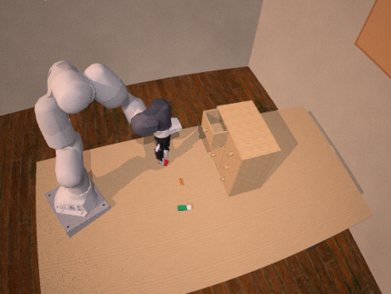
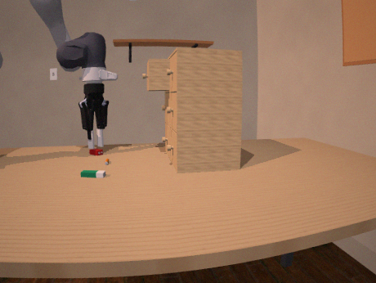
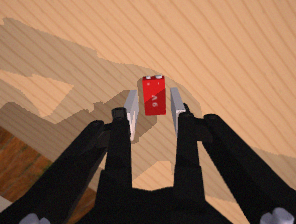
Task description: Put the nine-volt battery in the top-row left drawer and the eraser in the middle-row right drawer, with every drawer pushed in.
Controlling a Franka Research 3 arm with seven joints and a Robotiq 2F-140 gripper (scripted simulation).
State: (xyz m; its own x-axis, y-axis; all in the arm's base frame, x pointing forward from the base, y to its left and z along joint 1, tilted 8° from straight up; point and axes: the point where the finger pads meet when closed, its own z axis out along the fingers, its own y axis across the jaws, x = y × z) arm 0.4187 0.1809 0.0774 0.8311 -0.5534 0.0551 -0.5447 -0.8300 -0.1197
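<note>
My hand is 10 mm short of the red nine-volt battery, 10 mm to the left of it and 50 mm above it. Also, from my hand: small orange object (70 mm ahead, 130 mm to the right, 50 mm below); then green-and-white eraser (70 mm ahead, 270 mm to the right, 50 mm below).
</note>
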